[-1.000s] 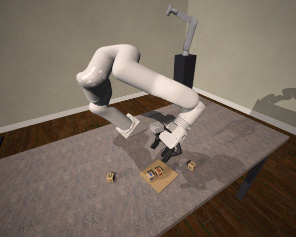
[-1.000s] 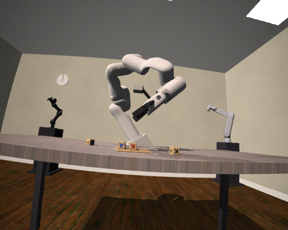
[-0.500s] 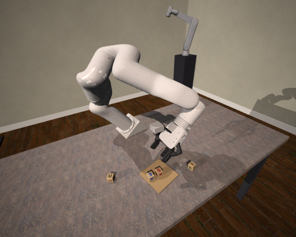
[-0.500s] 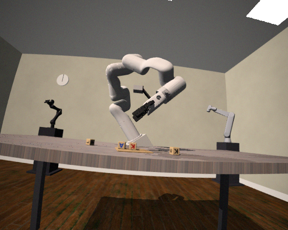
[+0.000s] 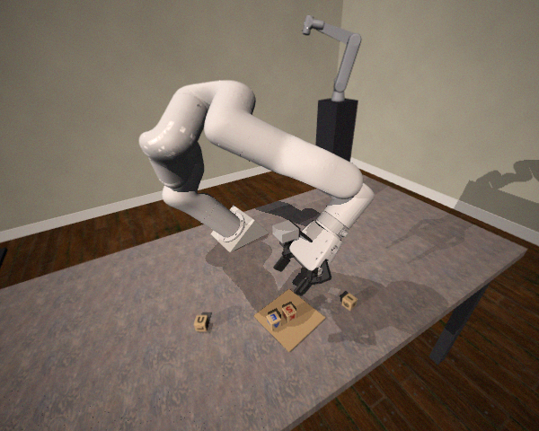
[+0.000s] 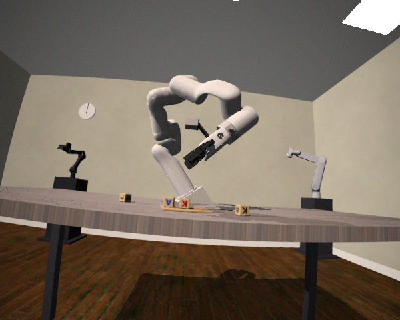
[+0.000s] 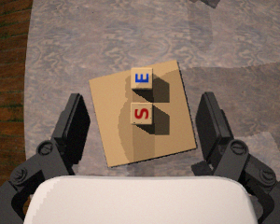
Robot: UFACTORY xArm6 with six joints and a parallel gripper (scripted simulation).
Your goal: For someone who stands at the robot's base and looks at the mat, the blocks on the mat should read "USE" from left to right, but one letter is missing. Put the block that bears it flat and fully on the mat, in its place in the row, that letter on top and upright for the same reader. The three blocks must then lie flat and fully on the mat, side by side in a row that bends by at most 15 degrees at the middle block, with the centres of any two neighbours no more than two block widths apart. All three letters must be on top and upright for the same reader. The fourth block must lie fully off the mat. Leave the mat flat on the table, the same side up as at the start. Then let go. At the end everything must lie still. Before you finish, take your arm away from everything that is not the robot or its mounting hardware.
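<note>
Right now my hand is 21 cm to the left of the block, 13 cm above it and 10 cm past it. The rest, counted from my hand: tan mat: 15 cm below.
</note>
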